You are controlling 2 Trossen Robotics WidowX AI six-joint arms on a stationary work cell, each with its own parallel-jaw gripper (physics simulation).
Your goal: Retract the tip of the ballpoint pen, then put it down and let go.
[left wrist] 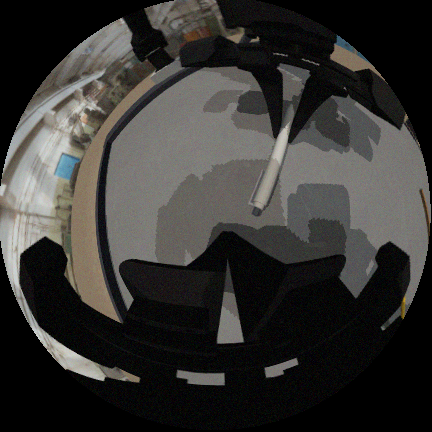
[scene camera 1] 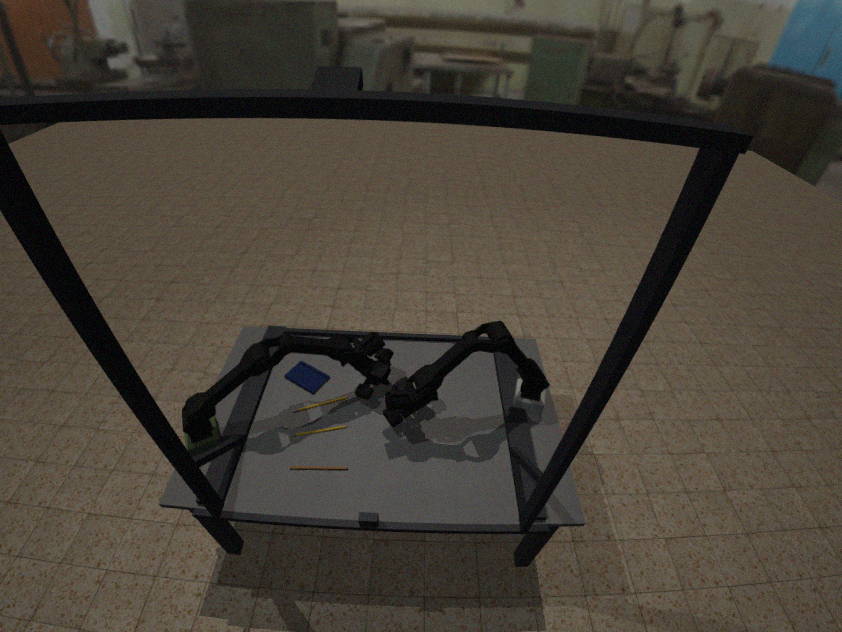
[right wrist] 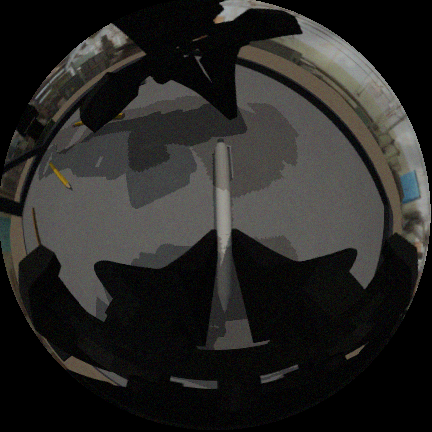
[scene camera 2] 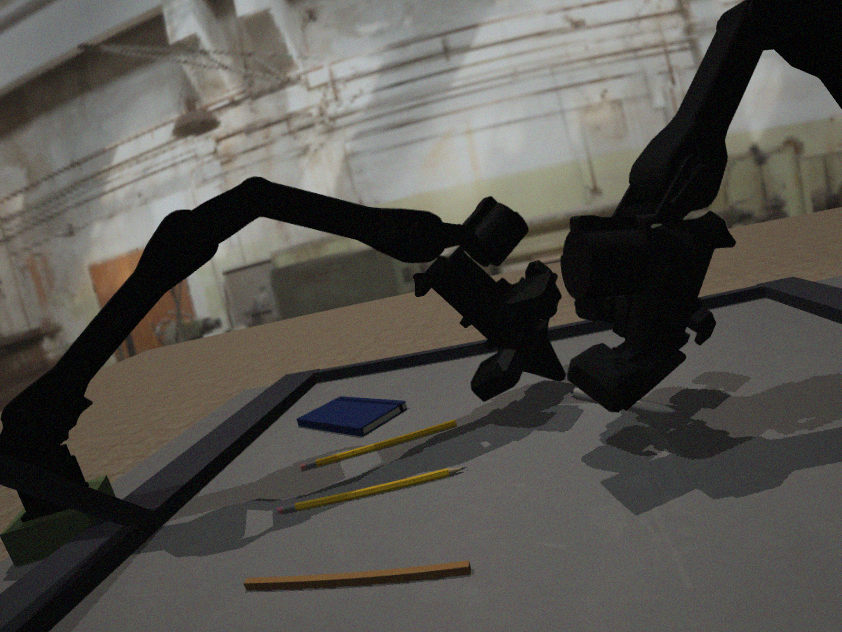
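Where they show: left gripper, fingertip midpoint: [left wrist: 226, 236] [scene camera 1: 388, 384] [right wrist: 231, 117] [scene camera 2: 562, 378]; right gripper, fingertip midpoint: [left wrist: 282, 138] [right wrist: 223, 234] [scene camera 2: 627, 404]; left arm's base at its link origin: [scene camera 1: 200, 431]; right arm's base at its link origin: [left wrist: 165, 64] [scene camera 1: 530, 392].
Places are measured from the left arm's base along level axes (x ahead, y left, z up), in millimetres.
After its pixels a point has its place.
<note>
A white ballpoint pen [left wrist: 270, 175] {y -134, x 620, z -29 mm} [right wrist: 223, 200] {y -159, x 626, z -28 mm} is held between the fingers of my right gripper [left wrist: 282, 138] {y -182, x 630, z -38 mm} [right wrist: 223, 234] {y -182, x 630, z -38 mm}. Its clip and dark button end point away from that gripper, and its narrow end lies back between the fingers. I cannot tell if the writing tip is out. The button shows as a short dark stub at the pen's end. My left gripper [scene camera 2: 563, 376] {y -74, x 623, z -25 mm} [left wrist: 226, 236] {y -74, x 623, z -25 mm} [right wrist: 231, 117] {y -74, x 623, z -25 mm} is shut and empty. Its fingertips are close to the button end, with a gap between them in both wrist views. In the scene views the arms mostly hide the pen.
A blue notebook [scene camera 1: 307, 376] {y 93, x 381, z -28 mm} [scene camera 2: 352, 414] {y 75, x 380, z -28 mm} lies on the grey table [scene camera 1: 435, 489] {y -483, x 572, z -40 mm} [scene camera 2: 544, 578] {y -342, x 408, z -40 mm}. Two yellow pencils [scene camera 1: 321, 404] {y -42, x 385, z -35 mm} [scene camera 1: 321, 430] {y -142, x 349, z -34 mm} [scene camera 2: 378, 445] {y -43, x 382, z -35 mm} [scene camera 2: 372, 490] {y -143, x 347, z -35 mm} and an orange-brown stick [scene camera 1: 318, 468] {y -264, x 295, z -34 mm} [scene camera 2: 357, 577] {y -267, x 300, z -33 mm} lie nearer the front. The two grippers are very close together.
</note>
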